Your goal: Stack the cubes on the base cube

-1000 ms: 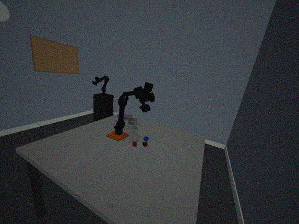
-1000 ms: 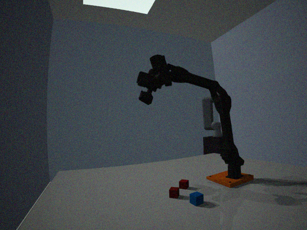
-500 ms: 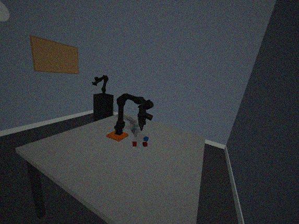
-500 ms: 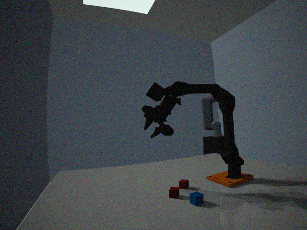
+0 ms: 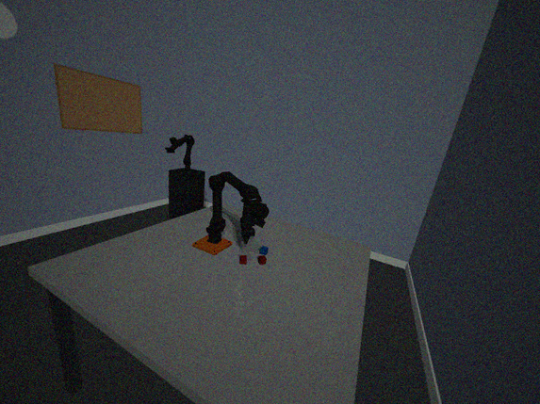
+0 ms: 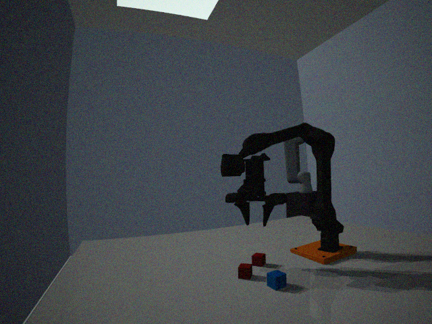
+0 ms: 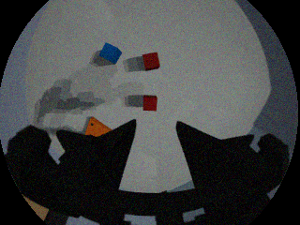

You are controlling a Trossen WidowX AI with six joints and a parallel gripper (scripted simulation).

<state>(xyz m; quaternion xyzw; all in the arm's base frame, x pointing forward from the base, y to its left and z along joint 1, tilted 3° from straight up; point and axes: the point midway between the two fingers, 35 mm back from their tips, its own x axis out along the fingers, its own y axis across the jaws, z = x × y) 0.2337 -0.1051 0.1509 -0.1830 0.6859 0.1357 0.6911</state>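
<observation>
Now: the red cube 110 mm below my gripper tip and 10 mm to the left of it. Also, from my gripper tip: blue base cube: 150 mm to the left, 110 mm below, 60 mm ahead.
</observation>
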